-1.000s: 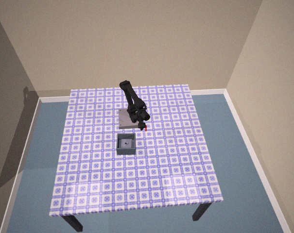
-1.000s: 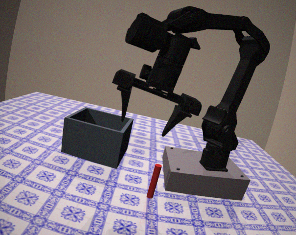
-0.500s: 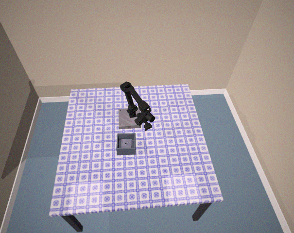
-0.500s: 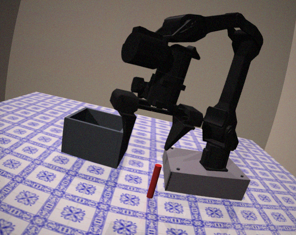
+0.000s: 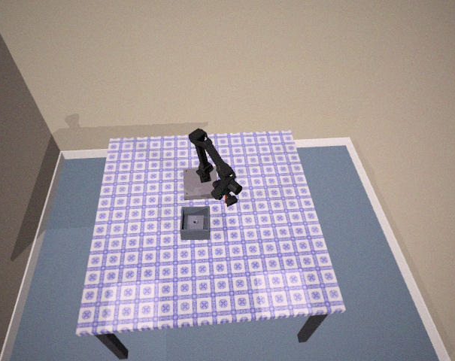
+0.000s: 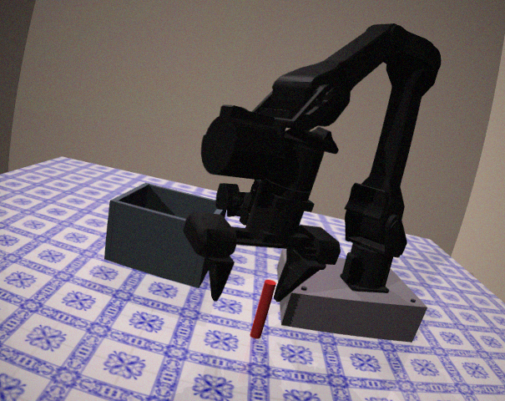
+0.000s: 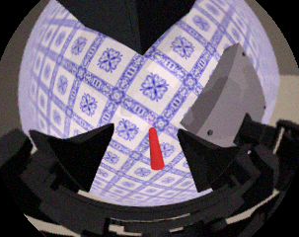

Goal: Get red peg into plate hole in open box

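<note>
The red peg is 20 mm to the left of my gripper tip and 20 mm behind it. Also, from my gripper tip: dark grey box: 190 mm to the right, 120 mm ahead, 20 mm below.
</note>
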